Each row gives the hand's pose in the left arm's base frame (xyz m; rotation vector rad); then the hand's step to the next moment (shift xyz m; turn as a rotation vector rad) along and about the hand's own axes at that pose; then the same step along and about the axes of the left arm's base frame.
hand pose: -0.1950 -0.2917 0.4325 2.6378 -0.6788 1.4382
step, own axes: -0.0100 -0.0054 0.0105 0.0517 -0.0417 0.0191
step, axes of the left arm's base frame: 0.0058 0.0056 -0.0132 0.0561 0.0146 0.0376
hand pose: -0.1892 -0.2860 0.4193 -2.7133 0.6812 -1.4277
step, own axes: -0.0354 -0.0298 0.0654 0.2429 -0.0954 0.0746
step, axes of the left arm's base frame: 0.0451 0.0274 -0.0603 0.2140 -0.0193 0.1658
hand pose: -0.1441 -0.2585 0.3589 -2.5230 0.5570 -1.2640
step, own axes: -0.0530 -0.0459 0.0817 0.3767 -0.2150 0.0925
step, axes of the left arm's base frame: 0.0471 0.0698 -0.0671 0.3278 0.0283 0.2974
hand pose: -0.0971 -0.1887 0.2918 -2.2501 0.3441 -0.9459
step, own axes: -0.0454 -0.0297 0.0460 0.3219 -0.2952 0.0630
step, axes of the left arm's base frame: 0.0004 0.0652 -0.0283 0.2672 0.0996 0.3368
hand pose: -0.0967 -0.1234 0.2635 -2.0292 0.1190 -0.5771
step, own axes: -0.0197 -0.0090 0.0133 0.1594 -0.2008 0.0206
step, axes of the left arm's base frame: -0.0128 0.0215 -0.0046 0.1193 0.0688 0.2172
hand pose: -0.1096 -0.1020 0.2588 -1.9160 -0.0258 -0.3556
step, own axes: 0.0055 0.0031 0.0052 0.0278 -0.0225 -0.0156
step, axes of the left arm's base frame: 0.0070 0.0028 -0.0031 0.0187 -0.0102 0.0327
